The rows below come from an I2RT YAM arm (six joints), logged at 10 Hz.
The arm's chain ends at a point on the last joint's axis. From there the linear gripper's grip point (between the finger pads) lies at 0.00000 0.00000 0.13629 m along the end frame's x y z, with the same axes.
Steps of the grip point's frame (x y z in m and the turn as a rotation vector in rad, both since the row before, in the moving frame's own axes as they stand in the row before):
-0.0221, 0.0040, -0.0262, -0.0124, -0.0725, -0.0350
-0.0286, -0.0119, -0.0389, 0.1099, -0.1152, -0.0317
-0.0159, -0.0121, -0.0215, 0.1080, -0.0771, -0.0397
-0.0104, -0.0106, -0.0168, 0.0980, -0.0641, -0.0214
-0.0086, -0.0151, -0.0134, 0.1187, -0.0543, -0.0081
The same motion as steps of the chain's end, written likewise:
-0.0123, 0.0021, -0.0258, -0.0124, -0.0725, -0.0350
-0.0127, 0.0028, -0.0372, 0.1099, -0.1152, -0.0317
-0.0051, 0.0024, -0.0203, 0.1080, -0.0771, -0.0397
-0.0015, 0.0026, -0.0159, 0.0980, -0.0641, -0.0214
-0.0012, 0.0010, -0.0122, 0.1187, -0.0543, -0.0081

